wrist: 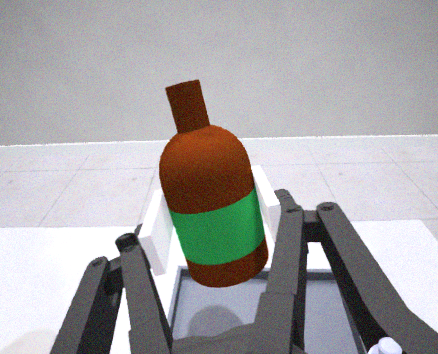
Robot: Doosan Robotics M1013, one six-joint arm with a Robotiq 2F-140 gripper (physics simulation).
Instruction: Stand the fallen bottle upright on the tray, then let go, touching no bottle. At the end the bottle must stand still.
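Places are measured from the arm's base along level axes (x ahead, y left, z up), in millimetres.
Pixels of known places: gripper, fingertip midpoint: (pixel 211 193).
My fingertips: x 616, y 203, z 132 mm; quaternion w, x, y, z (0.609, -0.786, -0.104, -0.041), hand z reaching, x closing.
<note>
Behind a point stands the place of what it marks.
A brown bottle (pixel 215 185) @[z 164, x 621, y 174 mm] with a green label is held between the white finger pads of my gripper (pixel 211 193) @[z 132, x 616, y 203 mm]. The gripper is shut on it, around the label. The bottle has its neck up and leans a little to the left in the wrist view. The grey tray (pixel 175 295) @[z -81, x 554, y 237 mm] lies below and behind the bottle's base. A round shadow shows on the tray floor under the bottle, and the base appears to be above the tray. The lower part of the tray is hidden by the gripper.
A white table top (pixel 45 270) @[z -107, x 321, y 296 mm] surrounds the tray. A small pale object (pixel 388 346), perhaps a bottle top, shows at the lower right edge, close to the tray's right side. Behind the table are a tiled floor and a grey wall.
</note>
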